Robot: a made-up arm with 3 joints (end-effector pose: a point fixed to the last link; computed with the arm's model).
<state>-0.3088 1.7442 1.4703</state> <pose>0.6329 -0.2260 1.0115 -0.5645 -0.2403 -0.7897 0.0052</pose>
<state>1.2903 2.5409 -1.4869</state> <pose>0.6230 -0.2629 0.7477 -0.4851 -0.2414 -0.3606 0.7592</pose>
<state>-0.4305 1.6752 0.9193</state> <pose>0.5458 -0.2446 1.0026 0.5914 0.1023 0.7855 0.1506</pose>
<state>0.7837 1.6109 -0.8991</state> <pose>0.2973 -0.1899 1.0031 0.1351 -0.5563 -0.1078 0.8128</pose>
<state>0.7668 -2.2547 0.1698</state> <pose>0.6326 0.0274 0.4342 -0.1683 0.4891 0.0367 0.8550</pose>
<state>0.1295 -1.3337 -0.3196</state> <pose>0.3995 -0.1247 0.1773 -0.7341 0.4555 0.1853 0.4682</pose>
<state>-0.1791 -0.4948 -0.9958</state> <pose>0.4581 -0.4419 0.4327 0.9250 -0.2844 -0.2211 0.1211</pose>
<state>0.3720 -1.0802 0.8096</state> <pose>0.5561 -0.1609 0.1528 -0.3266 0.7167 -0.2476 0.5643</pose>
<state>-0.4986 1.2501 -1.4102</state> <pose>0.3858 -0.0431 1.0136 0.4699 -0.4120 0.1299 0.7698</pose>
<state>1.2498 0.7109 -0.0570</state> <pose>-0.1659 -0.3860 0.7257 0.3316 -0.8135 0.1167 0.4633</pose>
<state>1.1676 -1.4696 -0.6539</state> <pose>0.2648 -0.3160 0.1877 -0.5206 0.6790 0.0249 0.5170</pose>
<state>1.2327 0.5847 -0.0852</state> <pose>-0.1699 -0.3990 0.6780 0.3453 -0.8377 0.1145 0.4073</pose>
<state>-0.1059 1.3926 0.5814</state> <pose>0.4318 -0.4307 0.9241 0.6444 -0.1702 0.6791 0.3074</pose>
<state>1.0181 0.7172 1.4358</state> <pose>0.0141 -0.7215 0.6216 0.3860 -0.4690 0.7745 0.1766</pose>
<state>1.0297 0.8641 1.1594</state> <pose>-0.0361 -0.6656 0.6827 0.4356 -0.5151 0.6749 0.2991</pose>
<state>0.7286 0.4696 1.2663</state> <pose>0.1842 -0.7241 0.5027 0.4238 -0.5219 0.7401 0.0165</pose>
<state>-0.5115 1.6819 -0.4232</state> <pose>0.3008 -0.0967 1.0064 0.5001 -0.2480 0.5672 0.6056</pose>
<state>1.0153 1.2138 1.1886</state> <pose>0.0079 -0.6322 0.8372 0.4971 -0.4027 0.6493 0.4113</pose>
